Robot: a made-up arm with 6 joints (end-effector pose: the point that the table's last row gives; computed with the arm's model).
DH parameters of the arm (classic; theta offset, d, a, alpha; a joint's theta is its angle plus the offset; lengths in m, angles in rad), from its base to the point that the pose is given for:
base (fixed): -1.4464 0 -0.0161 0
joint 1: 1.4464 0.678 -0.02 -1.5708
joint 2: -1.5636 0 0.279 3.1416
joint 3: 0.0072 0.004 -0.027 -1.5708
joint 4: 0 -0.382 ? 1.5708
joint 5: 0 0.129 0.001 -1.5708
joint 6: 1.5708 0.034 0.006 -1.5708
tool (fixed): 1.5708 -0.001 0 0
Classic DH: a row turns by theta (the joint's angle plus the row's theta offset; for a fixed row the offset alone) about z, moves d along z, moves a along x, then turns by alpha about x.
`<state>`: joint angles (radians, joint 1 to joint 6).
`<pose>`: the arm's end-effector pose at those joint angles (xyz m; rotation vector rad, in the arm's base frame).
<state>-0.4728 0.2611 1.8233 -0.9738 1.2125 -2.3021</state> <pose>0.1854 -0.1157 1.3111 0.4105 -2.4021 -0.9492</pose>
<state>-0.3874 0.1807 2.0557 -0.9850 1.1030 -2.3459</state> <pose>0.0645 -0.0457 1.3487 0.5592 -2.6154 -0.6109</pose>
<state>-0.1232 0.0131 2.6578 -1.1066 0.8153 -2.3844</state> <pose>-0.2491 0.0260 1.2747 -0.9084 2.9933 -0.2406</pose>
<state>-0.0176 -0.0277 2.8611 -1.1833 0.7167 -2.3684</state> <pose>-0.3279 0.0096 1.2084 -0.9119 2.8068 -0.4589</pose>
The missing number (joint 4, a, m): -0.027
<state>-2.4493 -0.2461 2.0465 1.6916 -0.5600 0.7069</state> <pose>0.2996 0.2657 1.1491 -1.8524 -1.7053 -0.4299</pose>
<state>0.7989 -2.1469 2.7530 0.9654 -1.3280 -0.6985</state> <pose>-0.0262 -0.1080 0.1700 0.9514 -0.2961 -1.3774</pose>
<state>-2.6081 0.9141 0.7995 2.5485 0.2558 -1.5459</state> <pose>-0.4355 -0.3418 0.8760 1.1281 -2.4747 -1.4937</pose>
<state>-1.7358 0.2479 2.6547 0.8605 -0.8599 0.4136</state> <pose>-0.0436 0.2866 1.1405 0.0111 -2.0439 0.6445</pose>
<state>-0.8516 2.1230 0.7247 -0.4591 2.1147 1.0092</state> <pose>0.0319 -0.1624 0.1108 1.3450 -1.5624 -0.0567</pose>
